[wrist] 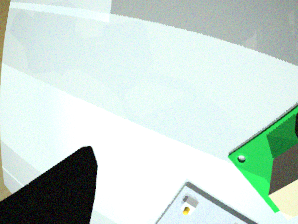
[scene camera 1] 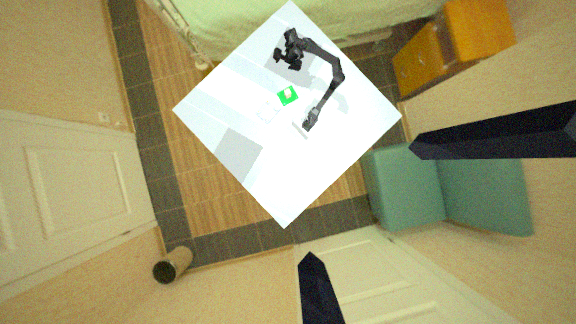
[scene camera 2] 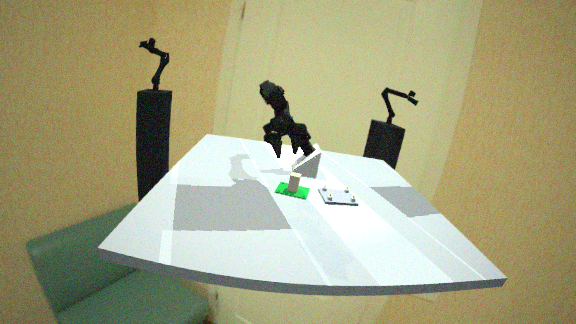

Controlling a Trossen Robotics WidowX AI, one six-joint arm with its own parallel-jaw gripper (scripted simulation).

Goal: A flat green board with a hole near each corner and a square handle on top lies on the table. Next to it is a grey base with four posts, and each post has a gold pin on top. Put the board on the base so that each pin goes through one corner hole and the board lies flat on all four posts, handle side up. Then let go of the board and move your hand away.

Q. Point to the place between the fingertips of my gripper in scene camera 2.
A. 286, 156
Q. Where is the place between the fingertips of my gripper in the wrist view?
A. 201, 139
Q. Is my gripper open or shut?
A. Open.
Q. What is my gripper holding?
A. Nothing.
